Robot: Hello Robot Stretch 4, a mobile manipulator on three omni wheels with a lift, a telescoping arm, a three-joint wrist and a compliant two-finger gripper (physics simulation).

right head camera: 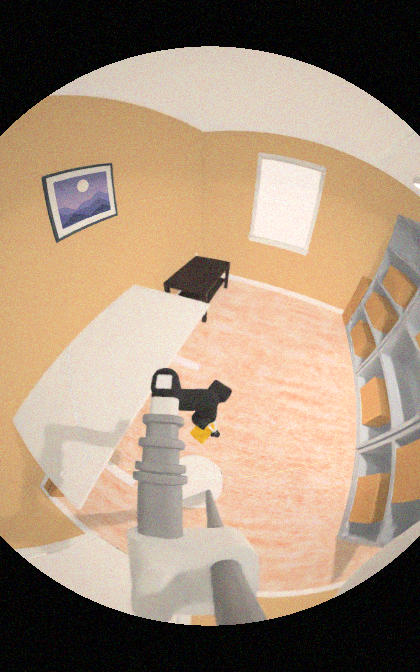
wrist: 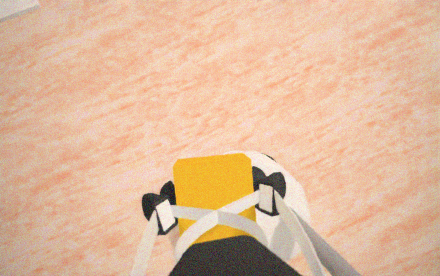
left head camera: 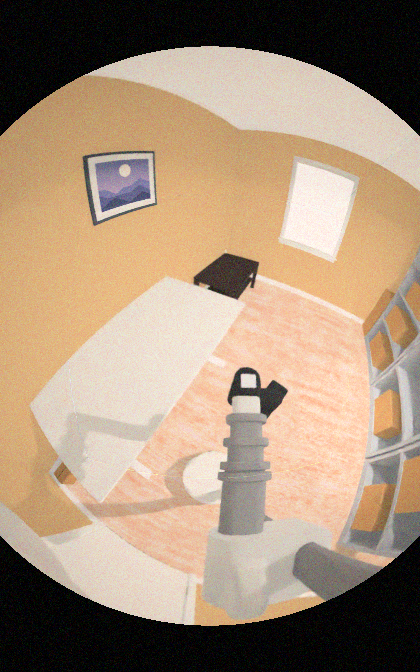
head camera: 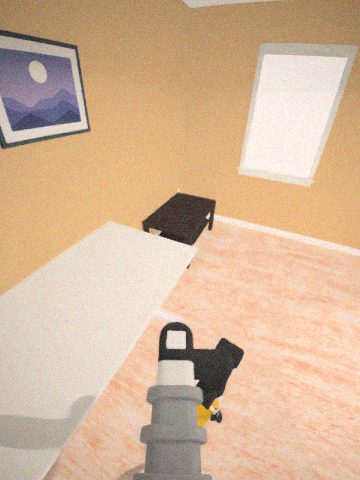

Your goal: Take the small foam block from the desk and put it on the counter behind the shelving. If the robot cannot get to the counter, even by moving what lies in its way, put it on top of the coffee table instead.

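Places are measured from the robot's base along level axes (x ahead, y left, z up), in centimetres.
Pixels of known places: gripper, fingertip midpoint: (wrist: 213, 189) (head camera: 202, 407).
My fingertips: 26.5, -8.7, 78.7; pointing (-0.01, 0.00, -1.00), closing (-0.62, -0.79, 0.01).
Observation:
Behind a point stands the place of what it marks, as x, y, z.
The small foam block (head camera: 202, 415) {23.7, -8.0, 82.8} (right head camera: 201, 434) (wrist: 214, 190) {27.2, -9.3, 82.8} is yellow and sits between the two fingertips of my gripper (wrist: 213, 189) {26.5, -8.7, 78.7}, which is shut on it. The gripper hangs over the floor beside the white desk (head camera: 100, 280) {85.2, 42.0, 69.2} (left head camera: 140, 345) (right head camera: 110, 340). The dark coffee table (head camera: 182, 215) {210.1, -4.1, 42.2} (left head camera: 230, 272) (right head camera: 200, 272) stands beyond the far end of the desk, near the room corner. Grey shelving (left head camera: 371, 450) (right head camera: 357, 445) with orange-brown boxes stands on the right side in both side head views. The counter behind the shelving does not show.
Pinkish wood floor (head camera: 280, 310) {119.0, -95.9, -2.7} (left head camera: 310, 340) (right head camera: 290, 350) lies between the desk and the shelving. A brown panel (left head camera: 378, 312) (right head camera: 356, 301) stands at the shelving's far end. The white robot base (left head camera: 202, 475) (right head camera: 205, 477) is close to the desk. A brown object (left head camera: 65, 474) (right head camera: 52, 486) lies behind the desk's near end.

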